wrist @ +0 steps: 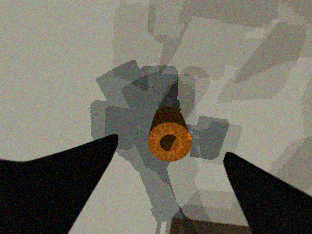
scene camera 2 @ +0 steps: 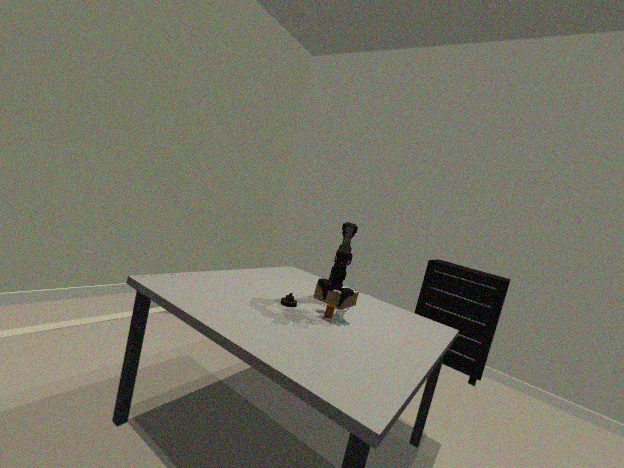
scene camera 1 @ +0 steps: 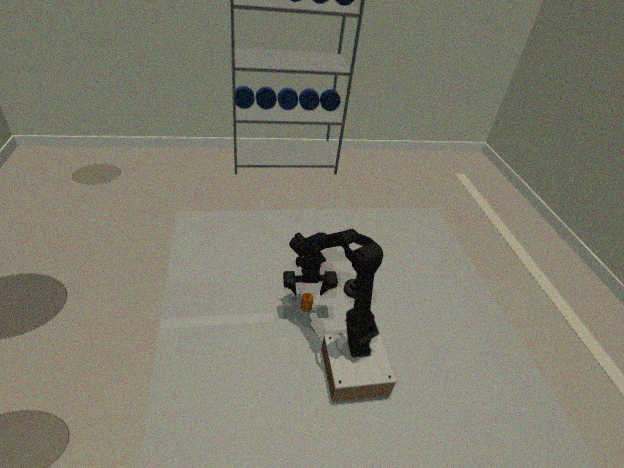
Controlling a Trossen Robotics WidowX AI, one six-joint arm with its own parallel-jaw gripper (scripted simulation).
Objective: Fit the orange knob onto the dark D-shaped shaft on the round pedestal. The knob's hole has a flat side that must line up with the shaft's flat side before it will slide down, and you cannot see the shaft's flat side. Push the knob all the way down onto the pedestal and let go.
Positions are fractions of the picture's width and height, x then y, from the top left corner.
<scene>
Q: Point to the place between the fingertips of my gripper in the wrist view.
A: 0.55, 0.63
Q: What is my gripper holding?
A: Nothing.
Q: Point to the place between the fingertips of my gripper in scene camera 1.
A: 0.49, 0.63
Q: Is my gripper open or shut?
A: Open.
</scene>
